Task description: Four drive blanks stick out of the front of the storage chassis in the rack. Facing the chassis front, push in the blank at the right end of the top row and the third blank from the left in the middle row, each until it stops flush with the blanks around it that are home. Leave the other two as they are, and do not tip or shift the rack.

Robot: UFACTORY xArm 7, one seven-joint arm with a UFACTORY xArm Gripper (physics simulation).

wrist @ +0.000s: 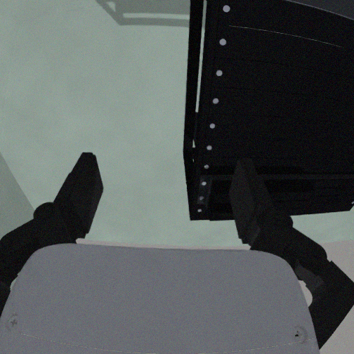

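Observation:
The black rack [189, 100] stands in the right half of the wrist view, with a column of pale round dots down its near-left upright. The dark storage chassis face fills the space to the right of those dots; it is too dark to tell single blanks or which of them stick out. My gripper [165, 172] is open and empty, its two black fingers wide apart. The right finger overlaps the lower part of the rack in the view; whether it touches cannot be told. The left finger is over the pale green surface.
A pale green surface [115, 100] lies left of and below the rack. A frame-shaped shadow falls on it at the top. A darker grey-green area shows at the left edge, and a light beige area [342, 280] at the lower right.

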